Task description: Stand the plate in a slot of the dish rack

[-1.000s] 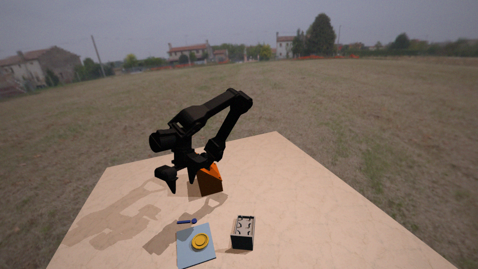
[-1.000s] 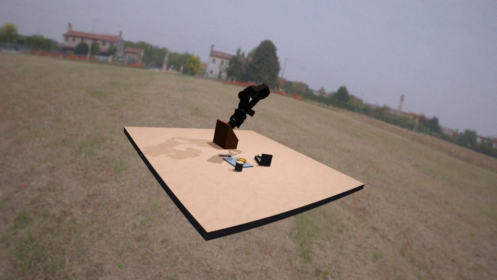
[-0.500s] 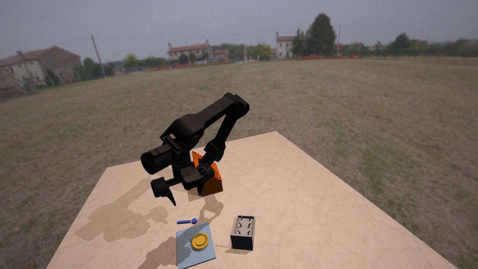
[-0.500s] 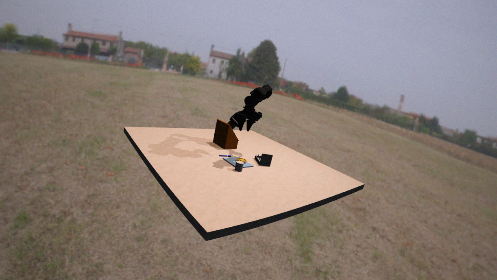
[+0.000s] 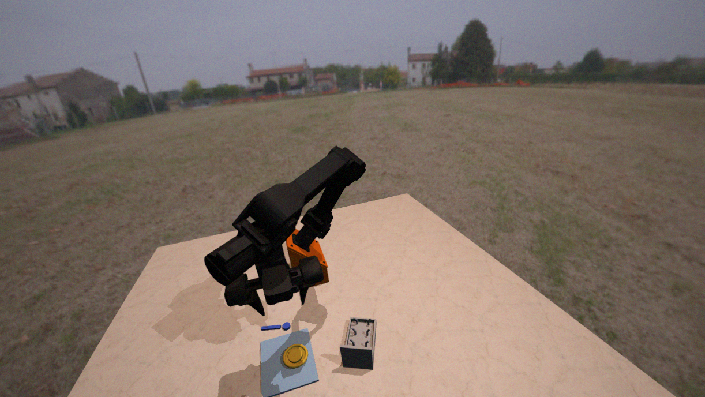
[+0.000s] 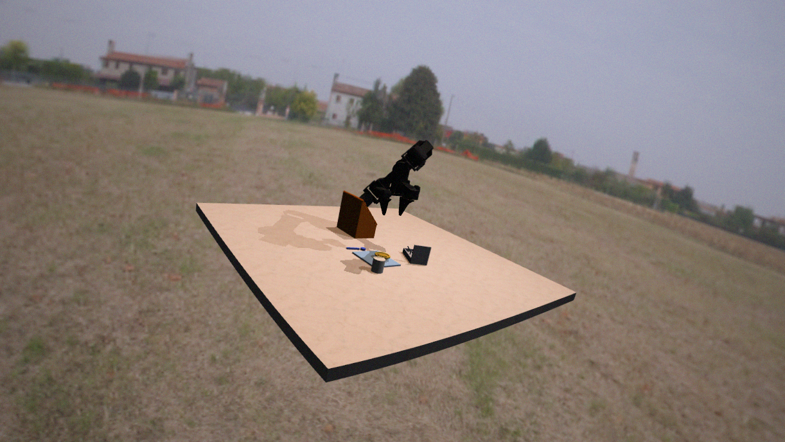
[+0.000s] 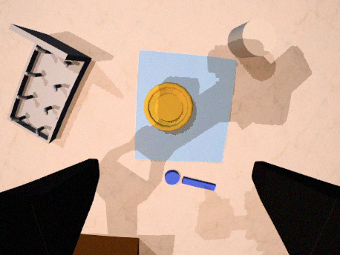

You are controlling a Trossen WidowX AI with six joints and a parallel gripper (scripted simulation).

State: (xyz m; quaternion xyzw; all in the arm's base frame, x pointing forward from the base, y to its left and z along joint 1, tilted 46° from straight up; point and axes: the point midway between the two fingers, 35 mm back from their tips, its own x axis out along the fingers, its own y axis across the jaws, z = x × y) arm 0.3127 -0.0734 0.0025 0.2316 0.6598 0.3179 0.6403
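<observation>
The yellow plate is 170 mm below my gripper tip and 10 mm to the right of it. Also, from my gripper tip: blue spoon 180 mm below, 110 mm behind, 50 mm to the right; dish rack 160 mm to the left, 160 mm below, 10 mm ahead; light blue mat 180 mm below, 30 mm to the right.
</observation>
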